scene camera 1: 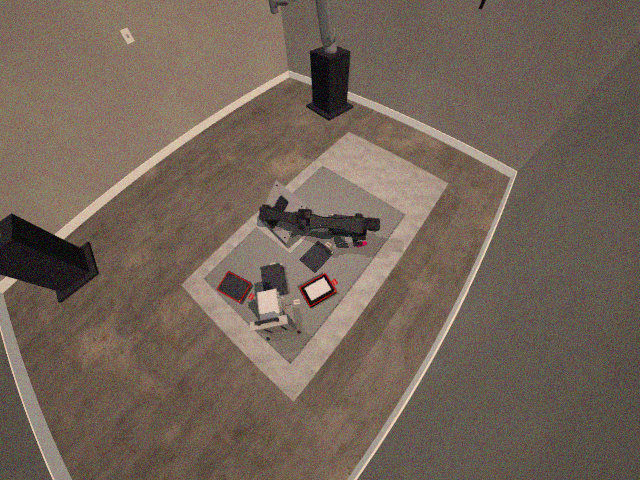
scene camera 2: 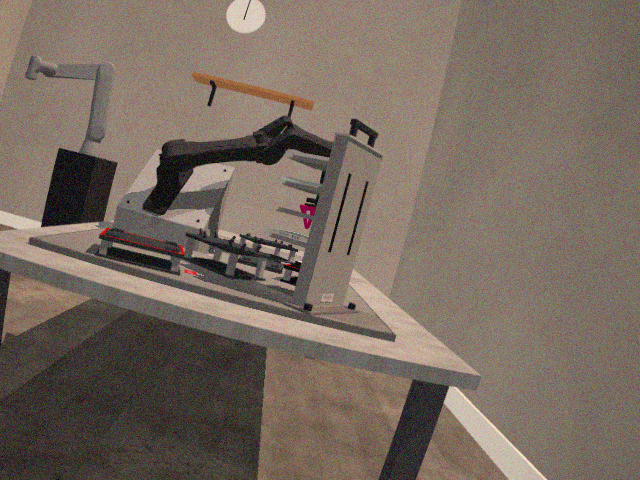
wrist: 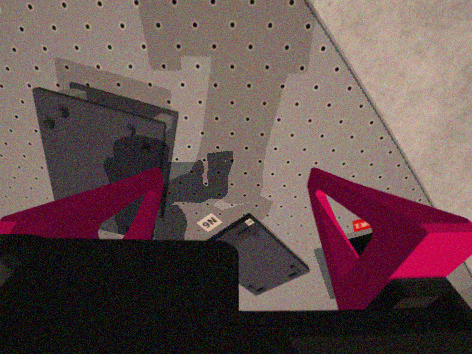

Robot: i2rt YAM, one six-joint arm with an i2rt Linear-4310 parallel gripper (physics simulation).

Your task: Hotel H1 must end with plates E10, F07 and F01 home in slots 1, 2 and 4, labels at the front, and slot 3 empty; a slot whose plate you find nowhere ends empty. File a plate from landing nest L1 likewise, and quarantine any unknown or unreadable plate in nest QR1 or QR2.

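Frame: origin at the arm's base, x ahead, y left, z up, level; millimetres.
Seen in the pictures: gripper, fingertip midpoint: (scene camera 1: 357,238) (wrist: 235,175); arm's base at its link origin: (scene camera 1: 277,212) (scene camera 2: 168,188).
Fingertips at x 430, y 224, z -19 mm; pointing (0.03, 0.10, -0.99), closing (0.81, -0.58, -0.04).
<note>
Offsets run from my fingertips to a thing's top centre. "pt": to the spot under its first point. Level surfaces: height alone.
My gripper (wrist: 235,175) (scene camera 1: 357,242) (scene camera 2: 308,212) is open and empty, above the perforated mat. The hotel (scene camera 1: 268,323) (scene camera 2: 345,222) stands upright; a white plate-like rectangle {pt dz +162, dx -1, dy -566 mm} (scene camera 1: 267,301) shows at it from above. A light piece {dz +3, dx +12, dy -572 mm} (scene camera 2: 292,236) with an unreadable mark shows low at its front. Slot contents are partly hidden. A white plate {dz -67, dx +47, dy -336 mm} (scene camera 1: 317,289) lies in a red-edged nest {pt dz -121, dx +15, dy -414 mm} (scene camera 1: 303,296), beside a red label {pt dz -121, dx +65, dy -233 mm} (wrist: 361,225) partly reading R1. Another red-edged nest {dz -75, dx -274, dy -675 mm} (scene camera 1: 234,286) (scene camera 2: 142,241) holds no plate. A dark bare nest {dz -103, dx -113, dy -205 mm} (wrist: 270,255) has a label {pt dz -121, dx -124, dy -98 mm} (wrist: 209,221) apparently reading N6.
A large dark panel {dz -61, dx -151, dy +46 mm} (wrist: 95,135) with pegs stands left in the wrist view. Dark nests {pt dz -109, dx -115, dy -212 mm} (scene camera 1: 315,256) {pt dz -61, dx -159, dy -474 mm} (scene camera 1: 273,277) lie near the hotel. The arm (scene camera 1: 336,223) (scene camera 2: 217,149) reaches over the mat {dz -121 mm} (scene camera 1: 323,186). A grey arm on a black pedestal (scene camera 1: 329,80) (scene camera 2: 77,188) stands behind.
</note>
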